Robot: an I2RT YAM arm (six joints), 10 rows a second.
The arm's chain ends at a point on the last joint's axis. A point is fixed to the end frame.
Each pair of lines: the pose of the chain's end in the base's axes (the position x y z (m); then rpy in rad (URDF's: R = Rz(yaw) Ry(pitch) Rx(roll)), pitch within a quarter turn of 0, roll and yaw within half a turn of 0), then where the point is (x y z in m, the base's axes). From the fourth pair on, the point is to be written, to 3 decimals.
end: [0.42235, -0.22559, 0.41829, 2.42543, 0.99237, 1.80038]
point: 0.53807 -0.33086 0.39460
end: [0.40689, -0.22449, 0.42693, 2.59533, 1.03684, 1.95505]
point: 0.52195 -0.33026 0.40224
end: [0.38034, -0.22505, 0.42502, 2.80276, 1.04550, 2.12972]
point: 0.49252 -0.33281 0.39607
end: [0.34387, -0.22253, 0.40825, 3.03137, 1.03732, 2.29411]
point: 0.449 -0.336 0.376
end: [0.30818, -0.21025, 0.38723, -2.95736, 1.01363, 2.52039]
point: 0.407 -0.329 0.354
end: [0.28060, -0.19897, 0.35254, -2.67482, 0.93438, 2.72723]
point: 0.371 -0.324 0.317
